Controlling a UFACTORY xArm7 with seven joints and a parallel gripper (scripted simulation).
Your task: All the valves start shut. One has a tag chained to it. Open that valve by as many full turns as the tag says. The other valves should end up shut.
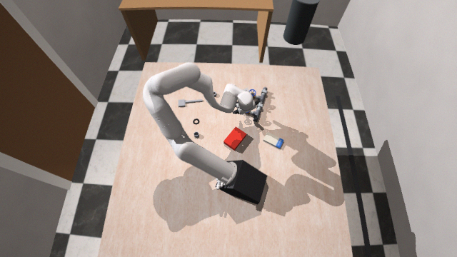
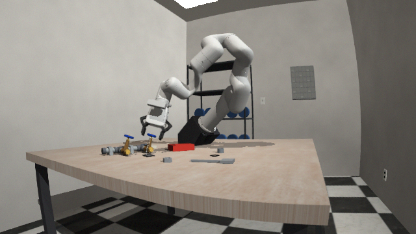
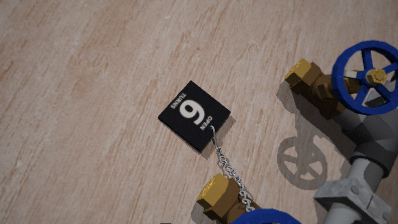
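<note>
Right now the black tag is 70 mm ahead of my hand, 60 mm to the left of it and 80 mm below it. From my hand the other things lie so: red block (170 mm behind, 20 mm to the left, 70 mm below); white box (120 mm behind, 200 mm to the right, 80 mm below); grey flat tool (390 mm to the left, 80 mm below).
</note>
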